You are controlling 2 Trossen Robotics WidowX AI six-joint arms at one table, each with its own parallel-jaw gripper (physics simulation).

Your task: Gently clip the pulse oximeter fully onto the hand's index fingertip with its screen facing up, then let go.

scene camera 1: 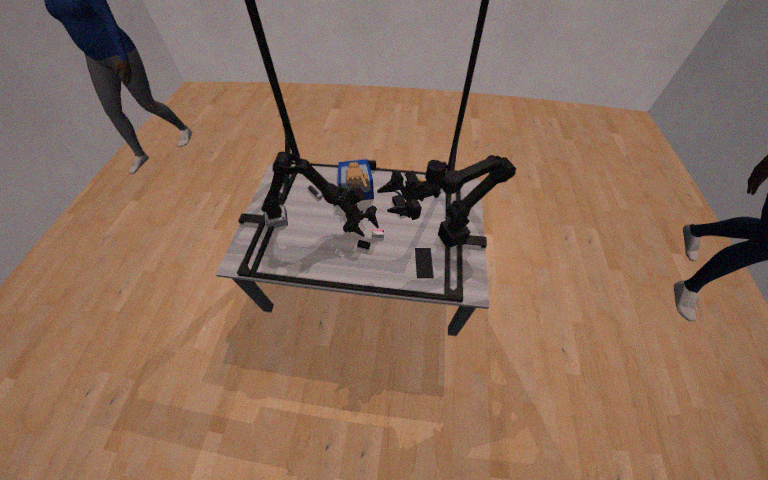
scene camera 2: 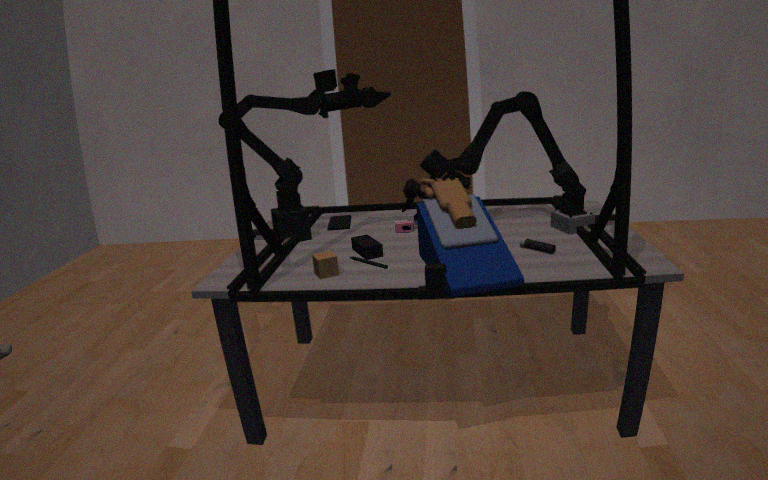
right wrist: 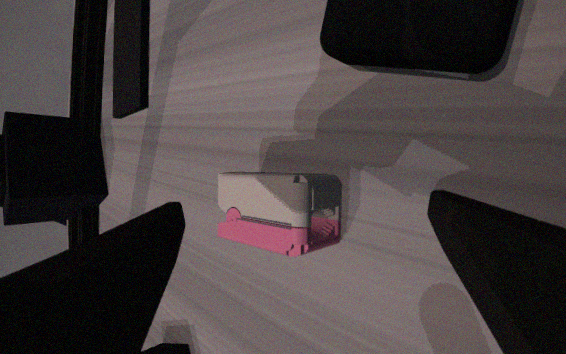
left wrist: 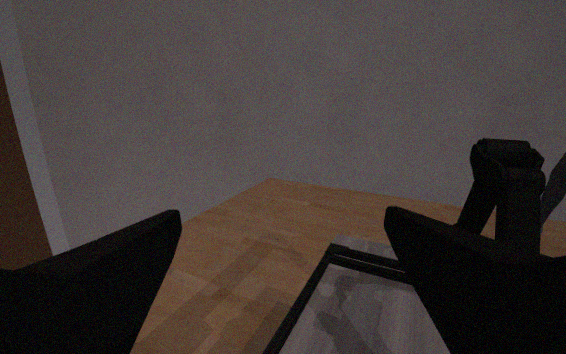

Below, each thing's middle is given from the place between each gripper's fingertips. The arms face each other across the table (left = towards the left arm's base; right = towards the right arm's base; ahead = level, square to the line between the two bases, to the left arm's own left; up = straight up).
Scene:
Right now my left hand is 15 cm past the pulse oximeter [right wrist: 292, 214], 5 cm to the left of it and 40 cm above it. Round my left hand: blue hand support [scene camera 2: 475, 269] 48 cm behind, 23 cm to the right, 38 cm below.
I see my right gripper 3 cm to the right of the pulse oximeter, 2 cm above it and 1 cm past it. From my right hand the other things lie so: blue hand support 34 cm behind, 15 cm to the right, 1 cm above.

